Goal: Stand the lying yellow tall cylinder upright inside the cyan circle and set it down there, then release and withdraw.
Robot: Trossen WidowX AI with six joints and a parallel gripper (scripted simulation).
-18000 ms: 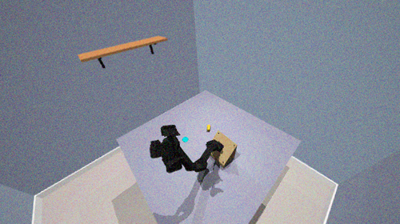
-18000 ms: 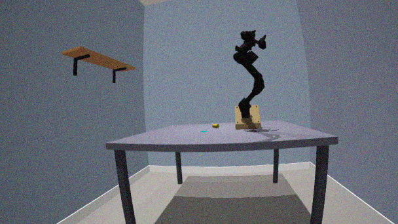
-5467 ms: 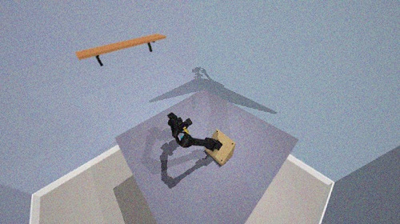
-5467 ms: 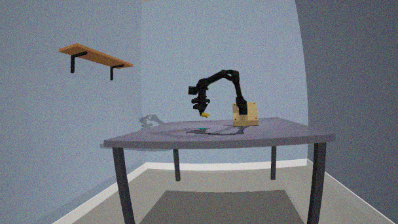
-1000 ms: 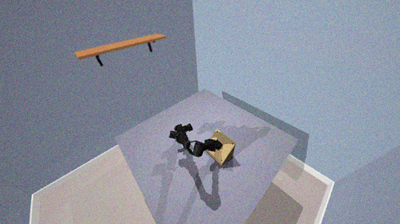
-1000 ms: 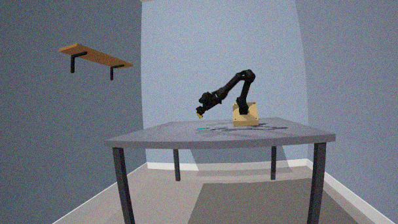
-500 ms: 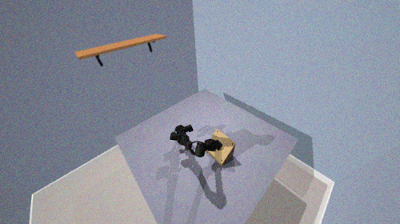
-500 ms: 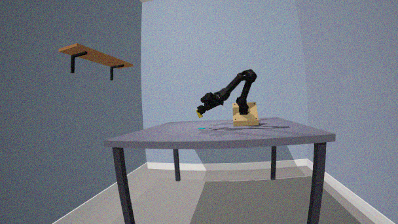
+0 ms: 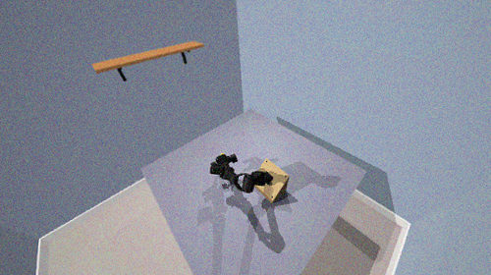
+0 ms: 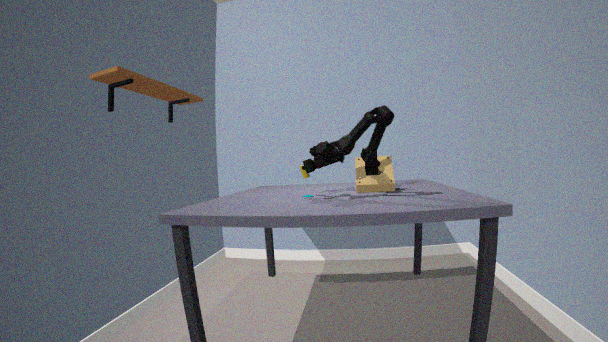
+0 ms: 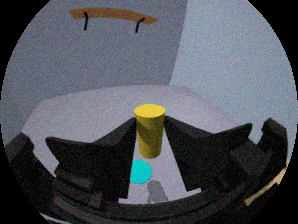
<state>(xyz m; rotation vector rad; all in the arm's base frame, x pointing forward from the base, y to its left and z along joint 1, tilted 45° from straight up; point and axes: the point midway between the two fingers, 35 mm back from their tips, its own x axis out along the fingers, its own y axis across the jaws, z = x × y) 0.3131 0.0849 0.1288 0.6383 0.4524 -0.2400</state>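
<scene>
My gripper tip is now 2 cm past the cyan circle, 1 cm to the right of it and 15 cm above it. The rest, counted from my gripper tip: yellow cylinder (2 cm below).
</scene>
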